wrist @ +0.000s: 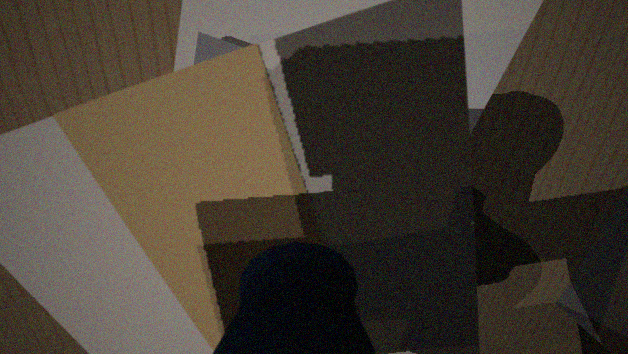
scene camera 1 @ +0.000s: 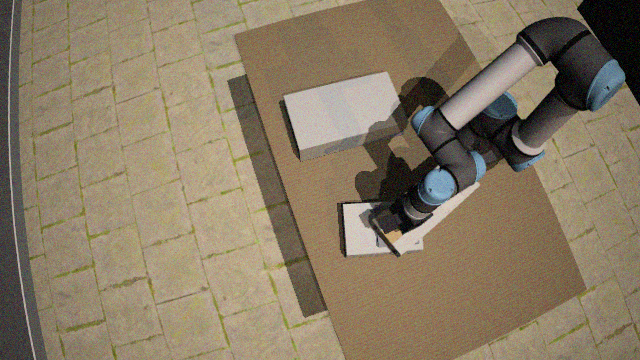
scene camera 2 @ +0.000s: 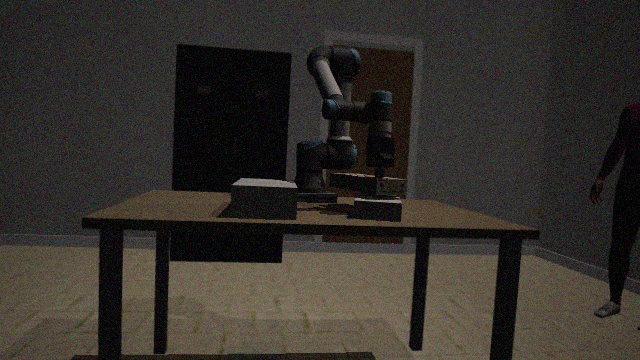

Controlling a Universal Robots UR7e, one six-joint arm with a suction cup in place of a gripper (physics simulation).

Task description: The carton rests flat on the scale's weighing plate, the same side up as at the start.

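Places are measured from the arm's base along level axes (x ahead, y left, z up), in millimetres.
Where they show: hand, its tool point: (wrist: 296, 268); arm's base, origin of its link: (scene camera 1: 474, 134) (scene camera 2: 309, 192).
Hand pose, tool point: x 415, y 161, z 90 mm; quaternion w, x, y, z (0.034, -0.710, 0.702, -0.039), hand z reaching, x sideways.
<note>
Things, the pixels of their top centre, and the offset from my tool point. Level surfaces: height alone.
- tan carton with white areas, centre of its top: (scene camera 1: 429, 201) (scene camera 2: 366, 175) dz +7, dx -105, dy -12 mm
- white scale, centre of its top: (wrist: 325, 133) (scene camera 1: 384, 225) (scene camera 2: 378, 193) dz -48, dx +34, dy -15 mm
- grey weighing plate, centre of its top: (wrist: 300, 205) (scene camera 1: 397, 224) dz -48, dx -2, dy +0 mm
- large white box, centre of its top: (scene camera 1: 345, 108) (scene camera 2: 266, 182) dz -25, dx -28, dy -401 mm
- wooden table, height of its surface: dz -124 mm
The tan carton with white areas (scene camera 1: 452, 207) (scene camera 2: 391, 187) (wrist: 175, 140) lies flat, turned askew, over the white scale (scene camera 1: 354, 232) (scene camera 2: 377, 211) (wrist: 225, 15), and reaches well past its far side. It looks level and seems to rest on the grey weighing plate (wrist: 210, 51), most of which it hides. My gripper, a dark suction cup (scene camera 2: 380, 175) (wrist: 300, 295), is at the carton's top near one end, with its suction off. Whether the cup still touches the top cannot be made out. In scene camera 1 the wrist hides the cup.
A large white box (scene camera 1: 340, 112) (scene camera 2: 264, 202) stands on the wooden table (scene camera 1: 475, 280) (scene camera 2: 190, 220), to the left of the scale in scene camera 2. The arm's base is at the table's far side. A person (scene camera 2: 625, 200) stands at the right, away from the table.
</note>
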